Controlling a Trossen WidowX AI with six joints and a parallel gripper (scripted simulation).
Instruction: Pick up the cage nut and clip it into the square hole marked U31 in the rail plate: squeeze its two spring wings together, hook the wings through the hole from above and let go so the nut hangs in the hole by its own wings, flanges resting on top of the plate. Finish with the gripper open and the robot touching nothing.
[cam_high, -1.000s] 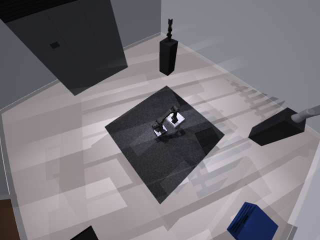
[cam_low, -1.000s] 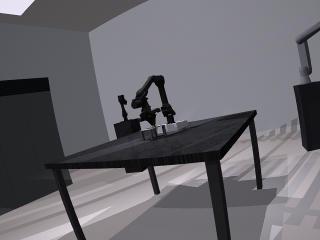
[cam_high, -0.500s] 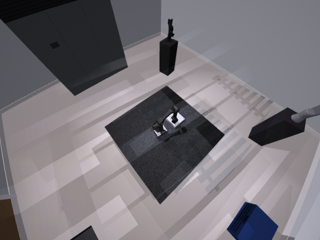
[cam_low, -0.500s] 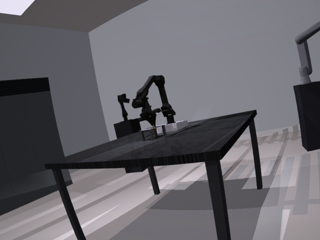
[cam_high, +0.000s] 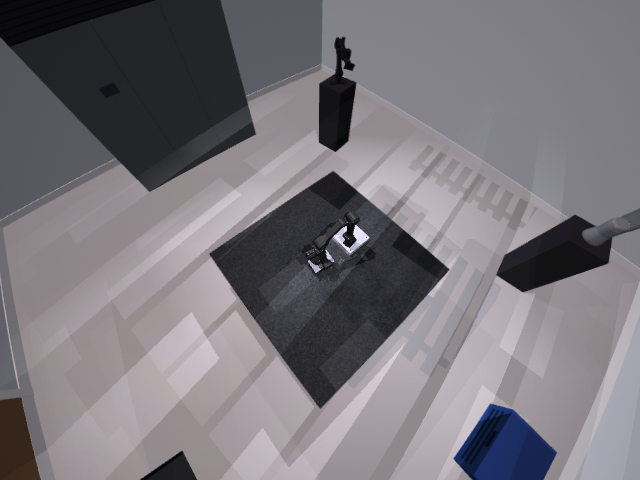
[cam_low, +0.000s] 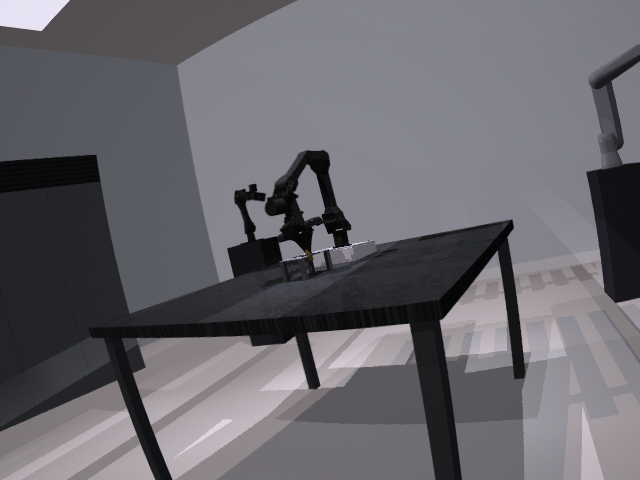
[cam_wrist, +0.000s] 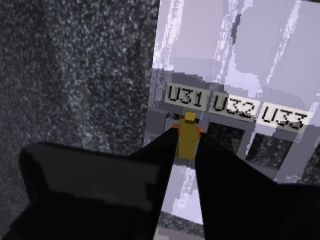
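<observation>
The yellow cage nut is 10 mm below my gripper tip.
</observation>
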